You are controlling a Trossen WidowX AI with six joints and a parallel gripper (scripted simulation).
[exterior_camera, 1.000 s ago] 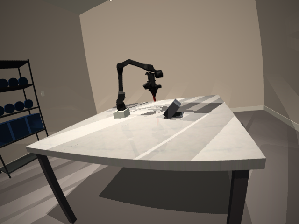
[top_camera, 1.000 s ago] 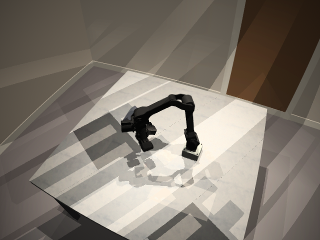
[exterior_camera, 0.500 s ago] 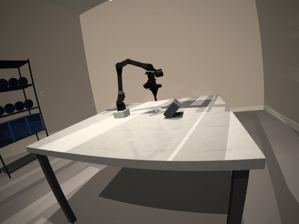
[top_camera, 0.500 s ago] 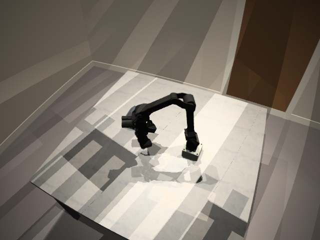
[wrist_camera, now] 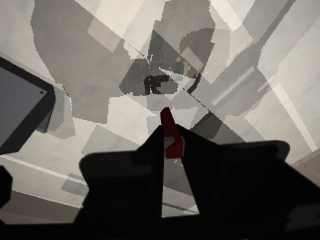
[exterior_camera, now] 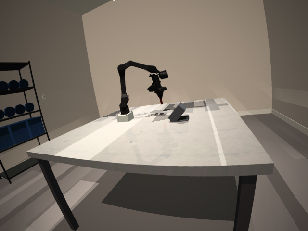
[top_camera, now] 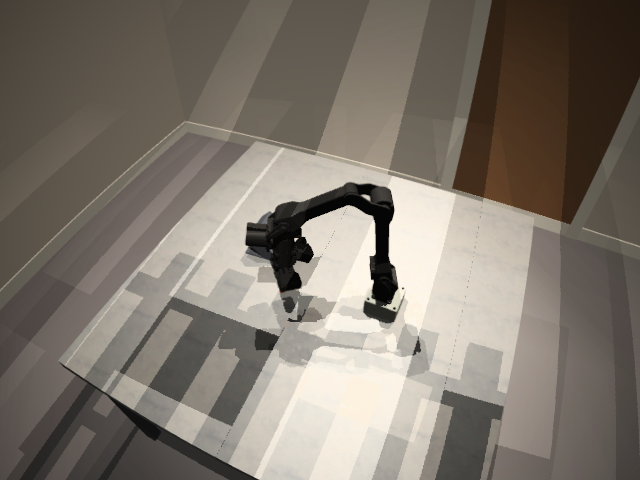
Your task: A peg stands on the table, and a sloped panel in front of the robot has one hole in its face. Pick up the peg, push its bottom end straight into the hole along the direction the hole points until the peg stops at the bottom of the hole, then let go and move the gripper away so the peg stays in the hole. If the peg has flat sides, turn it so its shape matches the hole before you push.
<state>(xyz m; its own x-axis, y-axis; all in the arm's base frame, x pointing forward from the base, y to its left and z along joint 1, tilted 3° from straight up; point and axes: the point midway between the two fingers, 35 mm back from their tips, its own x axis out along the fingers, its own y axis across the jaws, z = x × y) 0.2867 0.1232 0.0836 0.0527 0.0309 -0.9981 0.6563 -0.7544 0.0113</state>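
My gripper tip is 160 mm short of the grey sloped panel, 220 mm to the left of it and 70 mm above it. Also, from my gripper tip: red peg (10 mm above).
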